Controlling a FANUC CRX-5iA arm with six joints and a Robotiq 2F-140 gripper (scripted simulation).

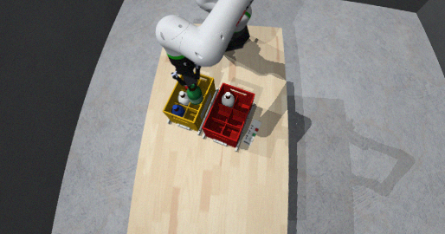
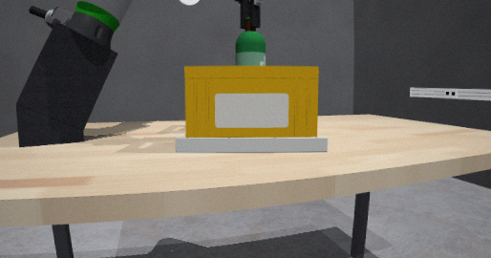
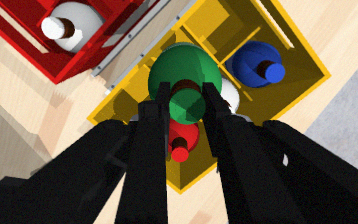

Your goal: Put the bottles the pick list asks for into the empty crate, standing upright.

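Right now my hand is 80 mm above the green bottle. Also, from my hand: yellow crate: 40 mm to the right, 230 mm below; blue bottle: 80 mm ahead, 90 mm to the right, 220 mm below; red bottle: 90 mm behind, 80 mm to the right, 220 mm below.
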